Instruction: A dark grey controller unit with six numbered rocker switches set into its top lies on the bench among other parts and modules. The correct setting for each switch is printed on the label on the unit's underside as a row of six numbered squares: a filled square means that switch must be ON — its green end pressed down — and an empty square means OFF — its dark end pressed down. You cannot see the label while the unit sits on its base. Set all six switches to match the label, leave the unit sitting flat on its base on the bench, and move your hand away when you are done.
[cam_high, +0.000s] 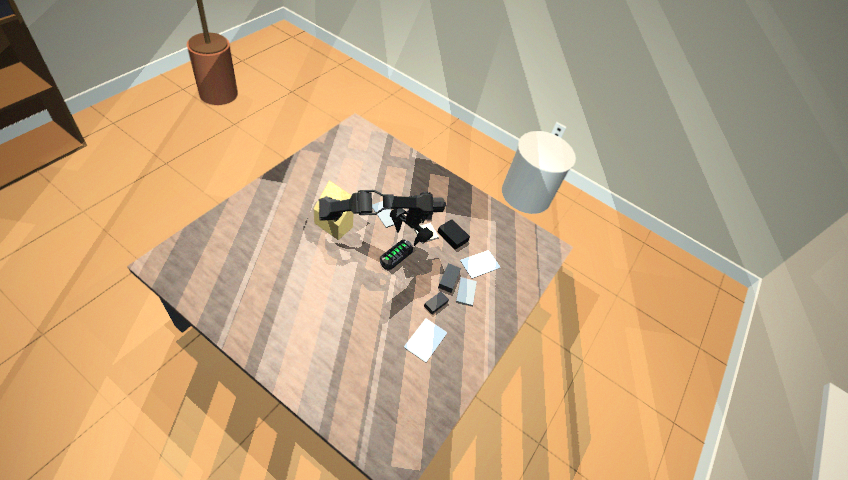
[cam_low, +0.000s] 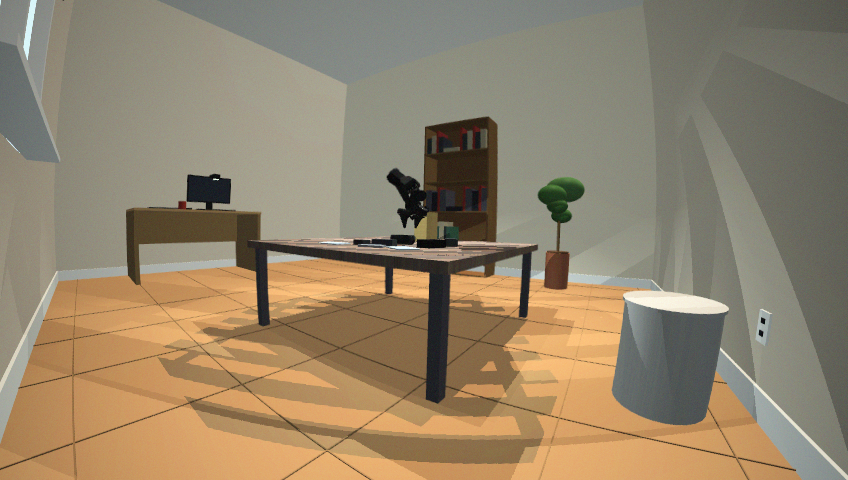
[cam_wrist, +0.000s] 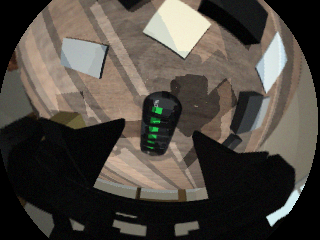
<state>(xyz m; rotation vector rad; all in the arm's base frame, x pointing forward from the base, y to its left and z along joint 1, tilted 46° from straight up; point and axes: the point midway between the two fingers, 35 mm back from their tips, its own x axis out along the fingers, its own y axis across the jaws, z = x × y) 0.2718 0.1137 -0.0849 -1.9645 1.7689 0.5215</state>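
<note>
Now: the cream card 140 mm to the left of my gripper tip and 80 mm below it. Also, from my gripper tip: dark box: 220 mm to the left, 90 mm ahead, 70 mm below; grey plate: 310 mm ahead, 80 mm below, 40 mm to the left.
</note>
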